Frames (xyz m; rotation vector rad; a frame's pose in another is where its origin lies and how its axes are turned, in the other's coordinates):
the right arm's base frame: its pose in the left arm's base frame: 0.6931 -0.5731 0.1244 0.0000 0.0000 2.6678
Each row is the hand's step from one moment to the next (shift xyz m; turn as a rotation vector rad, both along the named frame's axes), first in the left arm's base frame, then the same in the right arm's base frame.
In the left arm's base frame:
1: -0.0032 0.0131 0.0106 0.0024 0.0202 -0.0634
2: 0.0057 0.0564 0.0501 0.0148 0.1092 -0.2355
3: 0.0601 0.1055 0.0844 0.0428 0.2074 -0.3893
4: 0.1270 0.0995 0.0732 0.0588 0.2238 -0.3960
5: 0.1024 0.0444 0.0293 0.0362 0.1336 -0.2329
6: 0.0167 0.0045 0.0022 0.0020 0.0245 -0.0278
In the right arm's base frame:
1: 0.0088 -0.0102 0.0106 0.0071 -0.0191 -0.0634
2: 0.0207 -0.0528 0.0501 0.0367 -0.1039 -0.2355
3: -0.0053 -0.1213 0.0844 0.0565 -0.2041 -0.3893
4: -0.0676 -0.1465 0.0732 0.0498 -0.2260 -0.3960
5: -0.0709 -0.0862 0.0293 0.0287 -0.1354 -0.2329
6: -0.0128 -0.0116 0.0022 0.0094 -0.0227 -0.0278

